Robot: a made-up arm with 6 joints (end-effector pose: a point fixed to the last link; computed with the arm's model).
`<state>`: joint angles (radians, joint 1 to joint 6).
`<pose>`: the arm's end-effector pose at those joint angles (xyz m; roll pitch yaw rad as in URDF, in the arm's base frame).
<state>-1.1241 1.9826 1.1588 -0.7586 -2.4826 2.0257</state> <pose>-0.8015 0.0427 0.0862 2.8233 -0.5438 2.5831</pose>
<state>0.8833 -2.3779 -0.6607 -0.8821 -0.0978 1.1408</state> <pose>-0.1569 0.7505 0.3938 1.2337 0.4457 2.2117</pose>
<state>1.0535 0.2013 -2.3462 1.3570 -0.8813 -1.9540</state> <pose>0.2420 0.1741 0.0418 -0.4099 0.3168 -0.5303</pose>
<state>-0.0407 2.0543 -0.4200 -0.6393 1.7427 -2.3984</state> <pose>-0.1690 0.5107 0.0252 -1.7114 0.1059 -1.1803</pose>
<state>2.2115 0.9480 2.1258 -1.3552 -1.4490 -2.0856</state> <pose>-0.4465 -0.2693 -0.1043 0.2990 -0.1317 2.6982</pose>
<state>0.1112 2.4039 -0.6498 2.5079 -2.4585 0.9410</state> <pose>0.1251 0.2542 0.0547 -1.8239 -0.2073 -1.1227</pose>
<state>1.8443 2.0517 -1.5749 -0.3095 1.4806 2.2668</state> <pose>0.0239 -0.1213 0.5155 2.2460 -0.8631 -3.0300</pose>
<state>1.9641 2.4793 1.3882 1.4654 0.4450 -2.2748</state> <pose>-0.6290 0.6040 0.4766 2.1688 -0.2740 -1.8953</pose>
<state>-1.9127 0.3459 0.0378 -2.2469 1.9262 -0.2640</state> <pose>0.2215 0.1702 -0.5948 2.8103 1.3834 2.5014</pose>
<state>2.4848 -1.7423 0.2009 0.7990 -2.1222 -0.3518</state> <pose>0.5870 -0.0712 0.4174 2.9656 0.6202 2.6391</pose>
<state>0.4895 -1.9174 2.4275 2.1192 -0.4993 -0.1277</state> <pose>0.5007 -0.3683 0.0122 -0.3623 -0.5038 -2.6003</pose>
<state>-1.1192 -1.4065 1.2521 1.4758 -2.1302 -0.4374</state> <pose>0.5175 0.0808 0.2168 1.1633 0.4694 -2.7321</pose>
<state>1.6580 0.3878 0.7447 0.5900 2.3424 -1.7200</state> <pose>-0.2082 -0.5408 0.5550 -0.1822 -0.4870 0.3544</pose>
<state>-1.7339 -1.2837 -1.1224 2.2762 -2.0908 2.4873</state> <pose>-0.0850 -0.0322 -0.2170 -2.5959 0.2965 2.6387</pose>
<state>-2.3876 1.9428 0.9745 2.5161 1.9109 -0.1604</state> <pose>-0.6731 -0.5720 0.0011 -1.8609 0.4599 -2.7135</pose>
